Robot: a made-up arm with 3 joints. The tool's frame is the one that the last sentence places. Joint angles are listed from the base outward.
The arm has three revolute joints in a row. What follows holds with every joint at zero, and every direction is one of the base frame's. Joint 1 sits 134.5 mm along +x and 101.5 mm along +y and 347.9 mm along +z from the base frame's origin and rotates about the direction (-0.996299, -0.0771, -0.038). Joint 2 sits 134.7 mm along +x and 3.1 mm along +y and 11.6 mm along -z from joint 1 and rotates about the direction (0.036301, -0.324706, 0.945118). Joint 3 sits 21.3 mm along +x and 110.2 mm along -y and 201.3 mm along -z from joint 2 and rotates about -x. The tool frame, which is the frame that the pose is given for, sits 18.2 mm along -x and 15.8 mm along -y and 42.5 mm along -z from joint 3; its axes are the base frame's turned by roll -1.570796, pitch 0.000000 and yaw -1.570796 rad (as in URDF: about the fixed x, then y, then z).
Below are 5 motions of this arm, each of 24 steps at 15 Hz.
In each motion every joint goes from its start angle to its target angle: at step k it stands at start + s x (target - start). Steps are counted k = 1, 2, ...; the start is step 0. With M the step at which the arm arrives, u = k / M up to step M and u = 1 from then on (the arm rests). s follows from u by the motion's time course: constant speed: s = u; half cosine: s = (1 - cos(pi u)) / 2; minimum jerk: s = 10 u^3 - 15 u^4 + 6 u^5.
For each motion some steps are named. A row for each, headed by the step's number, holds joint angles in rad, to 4 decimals.
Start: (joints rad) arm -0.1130 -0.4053 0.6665
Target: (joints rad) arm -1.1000 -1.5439 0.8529
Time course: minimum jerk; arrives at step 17
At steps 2, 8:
2: -0.1264 -0.4207 0.6690
8: -0.5522 -0.9120 0.7494

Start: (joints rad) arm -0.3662 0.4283 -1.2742
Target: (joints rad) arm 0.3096 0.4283 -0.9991
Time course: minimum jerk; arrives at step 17
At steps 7, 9, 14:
7: -0.1378 0.4283 -1.1812
9: 0.0089 0.4283 -1.1215
14: 0.2816 0.4283 -1.0105

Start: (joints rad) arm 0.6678 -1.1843 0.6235
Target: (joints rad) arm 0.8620 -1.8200 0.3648
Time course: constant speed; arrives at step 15
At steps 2, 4, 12, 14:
2: 0.6937 -1.2691 0.5890
4: 0.7196 -1.3538 0.5545
12: 0.8232 -1.6929 0.4165
14: 0.8491 -1.7776 0.3820

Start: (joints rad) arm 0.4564 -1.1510 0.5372
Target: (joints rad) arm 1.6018 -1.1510 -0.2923
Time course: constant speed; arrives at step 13
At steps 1, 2, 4, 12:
1: 0.5445 -1.1510 0.4734
2: 0.6326 -1.1510 0.4096
4: 0.8088 -1.1510 0.2820
12: 1.5137 -1.1510 -0.2285

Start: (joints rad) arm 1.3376 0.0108 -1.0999
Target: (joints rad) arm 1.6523 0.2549 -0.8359
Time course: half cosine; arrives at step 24
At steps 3, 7, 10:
3: 1.3496 0.0201 -1.0899
7: 1.3992 0.0586 -1.0483
10: 1.4542 0.1013 -1.0021

